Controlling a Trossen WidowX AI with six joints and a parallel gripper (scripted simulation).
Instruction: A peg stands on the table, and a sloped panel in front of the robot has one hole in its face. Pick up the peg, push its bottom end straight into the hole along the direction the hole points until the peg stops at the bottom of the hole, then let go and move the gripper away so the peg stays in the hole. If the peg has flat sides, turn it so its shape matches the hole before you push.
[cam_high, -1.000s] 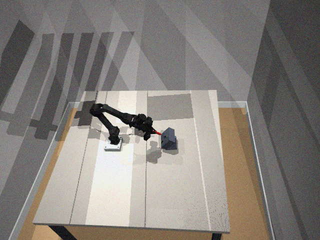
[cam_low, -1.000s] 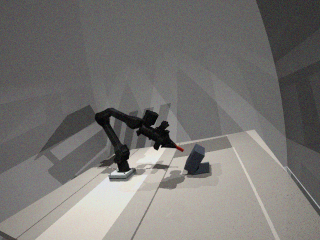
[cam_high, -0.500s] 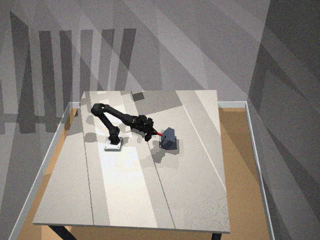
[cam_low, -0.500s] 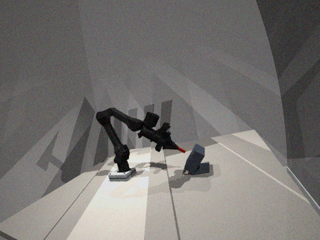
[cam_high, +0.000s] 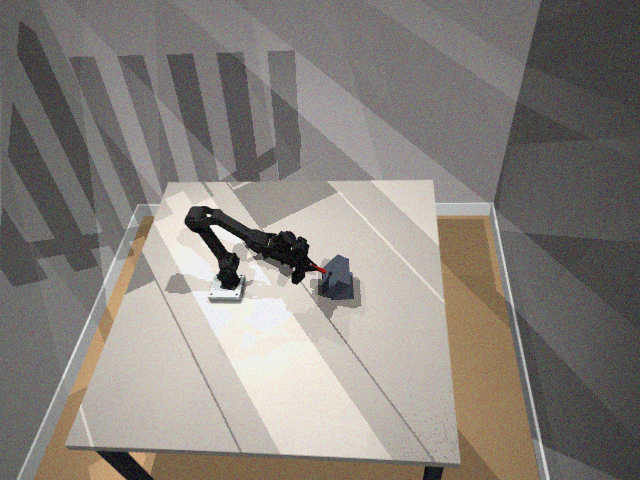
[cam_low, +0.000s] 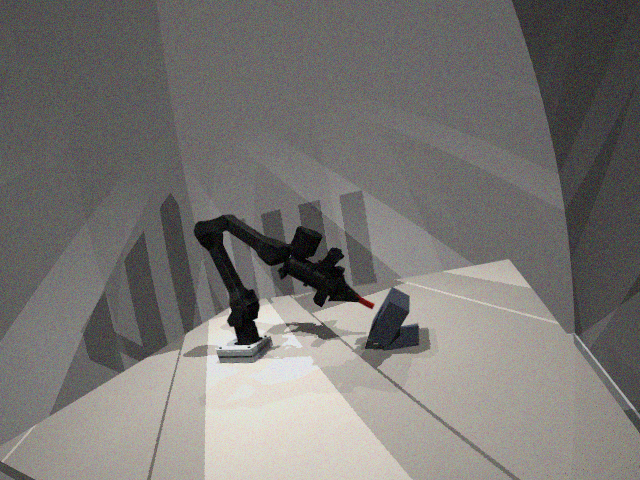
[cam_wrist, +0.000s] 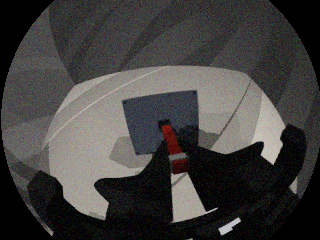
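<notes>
Now: the sloped panel 7 cm ahead of my gripper tip, 2 cm to the left of it and 6 cm below it. From my gripper tip the other things lie so: flat base plate 9 cm ahead, 3 cm to the left, 12 cm below; red peg 1 cm behind, 1 cm above.
</notes>
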